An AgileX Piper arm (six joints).
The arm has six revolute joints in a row. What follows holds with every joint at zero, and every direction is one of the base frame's.
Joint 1 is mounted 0.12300 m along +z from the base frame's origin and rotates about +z.
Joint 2 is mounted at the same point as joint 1 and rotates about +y.
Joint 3 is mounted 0.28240 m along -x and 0.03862 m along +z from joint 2 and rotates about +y.
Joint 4 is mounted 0.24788 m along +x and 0.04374 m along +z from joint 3 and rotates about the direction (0.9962, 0, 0.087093).
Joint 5 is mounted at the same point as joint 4 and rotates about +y.
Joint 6 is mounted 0.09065 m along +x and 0.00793 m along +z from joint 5 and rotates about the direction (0.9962, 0, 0.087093).
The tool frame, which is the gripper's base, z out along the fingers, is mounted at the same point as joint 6; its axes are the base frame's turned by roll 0.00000, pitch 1.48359 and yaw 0.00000 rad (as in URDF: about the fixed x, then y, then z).
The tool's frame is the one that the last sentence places.
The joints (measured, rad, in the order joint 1, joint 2, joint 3, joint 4, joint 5, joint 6), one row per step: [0.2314, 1.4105, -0.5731, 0.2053, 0.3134, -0.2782]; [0.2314, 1.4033, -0.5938, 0.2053, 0.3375, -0.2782]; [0.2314, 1.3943, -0.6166, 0.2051, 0.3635, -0.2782]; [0.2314, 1.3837, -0.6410, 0.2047, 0.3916, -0.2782]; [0.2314, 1.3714, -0.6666, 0.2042, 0.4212, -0.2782]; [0.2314, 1.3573, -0.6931, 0.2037, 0.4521, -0.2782]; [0.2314, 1.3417, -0.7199, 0.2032, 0.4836, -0.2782]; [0.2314, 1.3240, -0.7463, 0.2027, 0.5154, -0.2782]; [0.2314, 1.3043, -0.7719, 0.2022, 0.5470, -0.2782]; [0.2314, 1.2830, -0.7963, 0.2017, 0.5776, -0.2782]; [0.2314, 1.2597, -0.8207, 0.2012, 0.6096, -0.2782]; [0.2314, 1.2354, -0.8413, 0.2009, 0.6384, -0.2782]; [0.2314, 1.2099, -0.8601, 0.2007, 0.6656, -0.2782]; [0.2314, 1.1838, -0.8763, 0.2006, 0.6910, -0.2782]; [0.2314, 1.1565, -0.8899, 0.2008, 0.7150, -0.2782]
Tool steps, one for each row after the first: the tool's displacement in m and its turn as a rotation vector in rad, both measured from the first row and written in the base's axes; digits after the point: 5 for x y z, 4 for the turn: [0.00235, 0.00099, 0.00575, 0.0042, -0.0034, 0.0036]; [0.00473, 0.00201, 0.01248, 0.0089, -0.0089, 0.0078]; [0.00696, 0.00302, 0.02005, 0.0137, -0.0154, 0.0125]; [0.00893, 0.00398, 0.02842, 0.0188, -0.0233, 0.0177]; [0.01051, 0.00486, 0.03757, 0.0242, -0.0327, 0.0232]; [0.01159, 0.00563, 0.04729, 0.0297, -0.0433, 0.0289]; [0.01196, 0.00622, 0.05754, 0.0353, -0.0552, 0.0348]; [0.01155, 0.00661, 0.06819, 0.0408, -0.0686, 0.0407]; [0.01037, 0.00679, 0.07901, 0.0463, -0.0835, 0.0466]; [0.00832, 0.00678, 0.09031, 0.0518, -0.0989, 0.0529]; [0.00537, 0.00651, 0.10089, 0.0570, -0.1148, 0.0586]; [0.00168, 0.00603, 0.11127, 0.0622, -0.1317, 0.0640]; [-0.00269, 0.00536, 0.12101, 0.0671, -0.1484, 0.0692]; [-0.00782, 0.00451, 0.13020, 0.0719, -0.1650, 0.0740]
